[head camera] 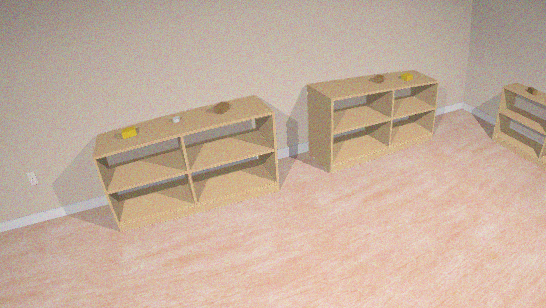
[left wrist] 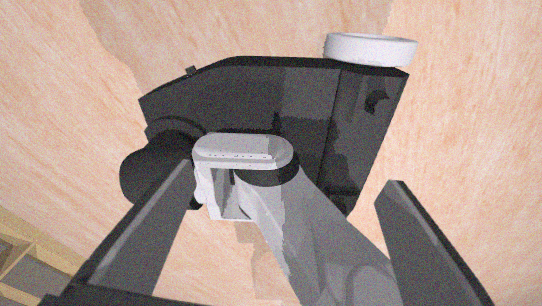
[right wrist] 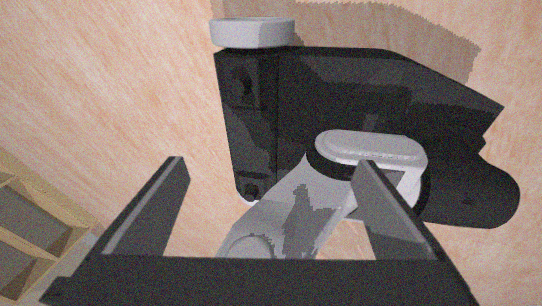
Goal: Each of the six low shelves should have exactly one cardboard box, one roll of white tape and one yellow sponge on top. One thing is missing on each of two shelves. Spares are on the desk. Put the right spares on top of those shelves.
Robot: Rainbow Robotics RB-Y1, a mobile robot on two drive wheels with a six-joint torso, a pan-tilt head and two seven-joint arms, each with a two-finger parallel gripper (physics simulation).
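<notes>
In the head view a low shelf (head camera: 250, 106) at the left bears a yellow sponge (head camera: 129, 132), a white tape roll (head camera: 176, 119) and a brown cardboard box (head camera: 221, 107). A second low shelf (head camera: 345, 89) bears a box (head camera: 377, 78) and a yellow sponge (head camera: 407, 77); no tape shows on its top. A third shelf (head camera: 517, 89) is cut off by the right edge, with a box (head camera: 532, 90) on its visible part. My left gripper (left wrist: 287, 182) and right gripper (right wrist: 270, 161) are open and empty, over the floor beside my base. The desk does not show.
My black base (left wrist: 240, 95) (right wrist: 340, 85) with a white wheel (left wrist: 370, 50) (right wrist: 251, 33) is below the wrists. Shelf parts show at the lower left of the left wrist view and the right wrist view. Walls stand behind the shelves, meeting in a corner right of the second shelf.
</notes>
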